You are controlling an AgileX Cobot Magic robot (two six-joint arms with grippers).
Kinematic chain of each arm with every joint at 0, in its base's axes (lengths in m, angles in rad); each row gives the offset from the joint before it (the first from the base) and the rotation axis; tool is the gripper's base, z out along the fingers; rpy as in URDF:
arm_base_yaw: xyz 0 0 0.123 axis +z
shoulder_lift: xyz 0 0 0 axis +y
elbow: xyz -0.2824 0 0.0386 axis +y
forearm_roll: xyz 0.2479 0 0.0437 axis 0.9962 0 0.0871
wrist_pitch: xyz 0 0 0 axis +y
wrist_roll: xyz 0.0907 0 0.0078 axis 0.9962 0 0.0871
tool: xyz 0 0 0 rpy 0 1.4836 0
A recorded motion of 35 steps. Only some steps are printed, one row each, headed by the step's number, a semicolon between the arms.
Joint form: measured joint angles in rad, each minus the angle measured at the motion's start. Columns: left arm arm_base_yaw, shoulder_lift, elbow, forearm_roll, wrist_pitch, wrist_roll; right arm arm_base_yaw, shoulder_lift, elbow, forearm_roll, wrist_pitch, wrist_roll.
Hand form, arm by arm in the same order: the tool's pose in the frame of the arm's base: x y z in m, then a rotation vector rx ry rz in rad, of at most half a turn. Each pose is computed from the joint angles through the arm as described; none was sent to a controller.
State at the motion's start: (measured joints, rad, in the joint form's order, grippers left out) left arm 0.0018 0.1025 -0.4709 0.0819 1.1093 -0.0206; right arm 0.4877 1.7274 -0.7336 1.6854 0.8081 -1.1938
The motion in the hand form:
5: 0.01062 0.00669 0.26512 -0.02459 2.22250 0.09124; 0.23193 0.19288 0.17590 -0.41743 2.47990 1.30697
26: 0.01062 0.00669 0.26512 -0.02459 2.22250 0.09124; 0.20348 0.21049 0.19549 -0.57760 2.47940 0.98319
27: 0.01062 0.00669 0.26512 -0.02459 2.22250 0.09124; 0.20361 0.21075 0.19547 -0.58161 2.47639 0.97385
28: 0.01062 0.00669 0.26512 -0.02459 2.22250 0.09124; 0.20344 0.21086 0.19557 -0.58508 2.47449 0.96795
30: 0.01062 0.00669 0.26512 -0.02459 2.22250 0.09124; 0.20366 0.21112 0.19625 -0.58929 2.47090 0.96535
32: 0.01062 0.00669 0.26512 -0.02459 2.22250 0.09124; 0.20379 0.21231 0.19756 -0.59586 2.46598 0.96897
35: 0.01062 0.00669 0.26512 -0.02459 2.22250 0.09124; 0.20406 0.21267 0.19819 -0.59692 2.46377 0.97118
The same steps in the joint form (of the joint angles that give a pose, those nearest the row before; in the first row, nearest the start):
5: 0.0000 0.0000 0.0000 0.0000 0.0000 0.0000; 0.0012 -0.0508 0.0000 -0.0689 -0.0688 0.0217
26: 0.0000 0.0000 0.0000 0.0000 0.0000 0.0000; 0.1825 -0.1790 -0.0021 -0.3300 -0.3608 0.2458
27: 0.0000 0.0000 0.0000 0.0000 0.0000 0.0000; 0.1851 -0.1790 -0.0029 -0.3344 -0.3683 0.2458
28: 0.0000 0.0000 0.0000 0.0000 0.0000 0.0000; 0.1871 -0.1799 -0.0029 -0.3385 -0.3728 0.2470
30: 0.0000 0.0000 0.0000 0.0000 0.0000 0.0000; 0.1879 -0.1807 -0.0051 -0.3425 -0.3742 0.2478
32: 0.0000 0.0000 0.0000 0.0000 0.0000 0.0000; 0.1902 -0.1807 -0.0103 -0.3450 -0.3719 0.2488
35: 0.0000 0.0000 0.0000 0.0000 0.0000 0.0000; 0.1902 -0.1807 -0.0127 -0.3450 -0.3705 0.2487

